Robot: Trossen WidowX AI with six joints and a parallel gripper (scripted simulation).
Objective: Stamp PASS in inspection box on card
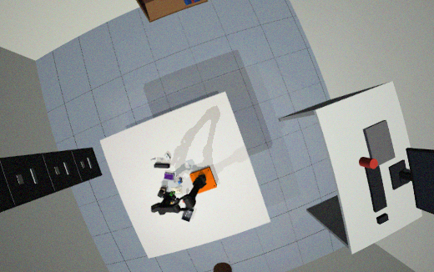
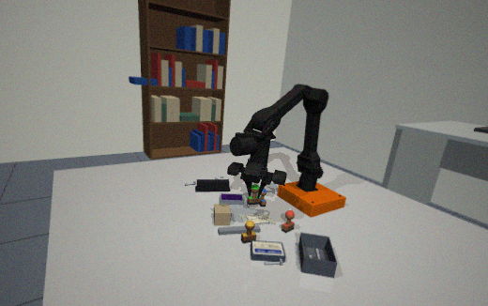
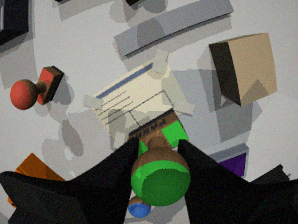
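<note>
Right now my gripper tip is 8 cm above the pale card, 1 cm to the right of it and 1 cm past it. Round my gripper tip: grey bar: 8 cm ahead, 7 cm below, 6 cm to the left; then blue-topped stamp: 8 cm to the right, 8 cm behind, 6 cm below; then tan block: 10 cm ahead, 6 cm below, 2 cm to the right.
</note>
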